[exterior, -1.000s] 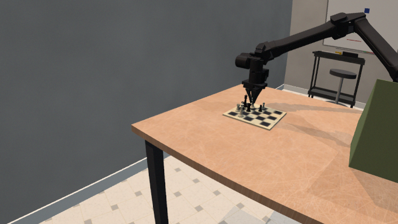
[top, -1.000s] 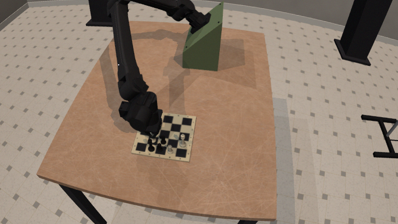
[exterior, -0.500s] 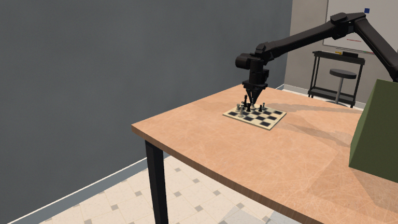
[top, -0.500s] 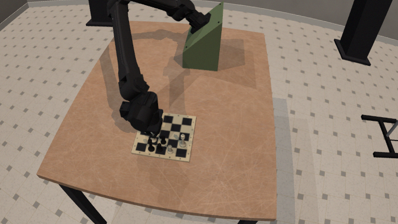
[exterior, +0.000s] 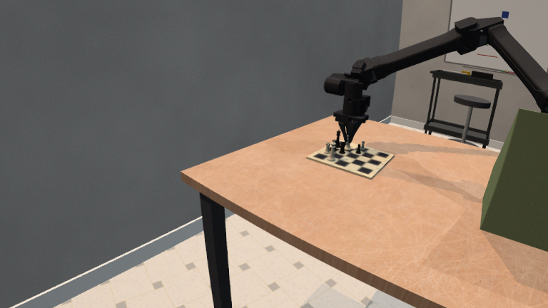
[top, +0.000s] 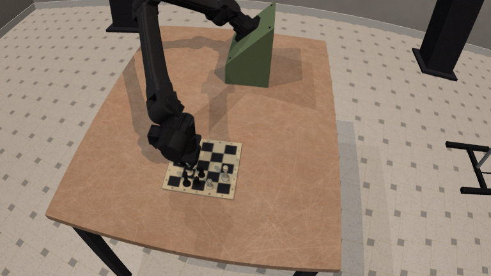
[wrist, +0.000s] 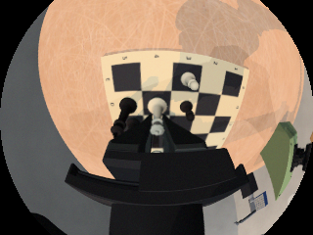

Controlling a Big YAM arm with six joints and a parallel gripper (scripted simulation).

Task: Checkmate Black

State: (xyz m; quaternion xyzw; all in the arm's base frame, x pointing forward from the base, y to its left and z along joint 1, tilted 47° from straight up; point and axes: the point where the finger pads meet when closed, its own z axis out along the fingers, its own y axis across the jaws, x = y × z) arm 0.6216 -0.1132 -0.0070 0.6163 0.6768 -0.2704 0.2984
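Right now my hand is 40 mm short of the black piece. Round my hand: tall white piece 110 mm to the left, 10 mm behind; white pawn 40 mm to the right, 40 mm behind, 20 mm below; chessboard 40 mm below, 40 mm behind, 30 mm to the left.
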